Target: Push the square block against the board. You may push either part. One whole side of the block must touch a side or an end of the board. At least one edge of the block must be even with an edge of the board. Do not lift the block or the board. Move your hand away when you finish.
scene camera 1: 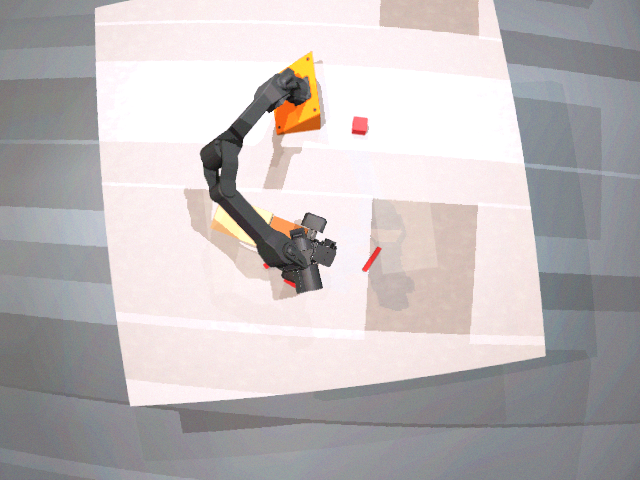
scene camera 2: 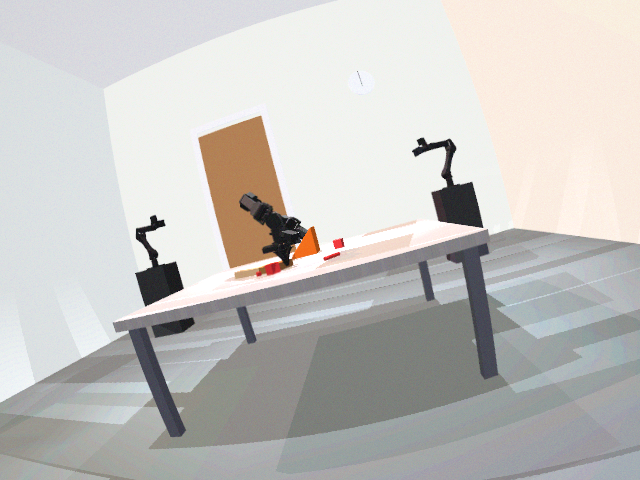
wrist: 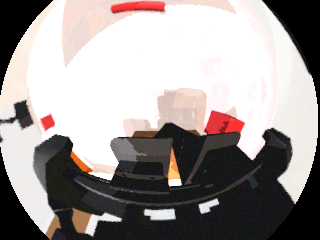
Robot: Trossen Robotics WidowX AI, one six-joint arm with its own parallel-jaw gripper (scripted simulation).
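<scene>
Gripper visible: my gripper [scene camera 1: 305, 248], also visible in scene camera 2 [scene camera 2: 287, 265] and in the wrist view [wrist: 168, 125]. A board [scene camera 1: 222, 222] is visible too.
</scene>
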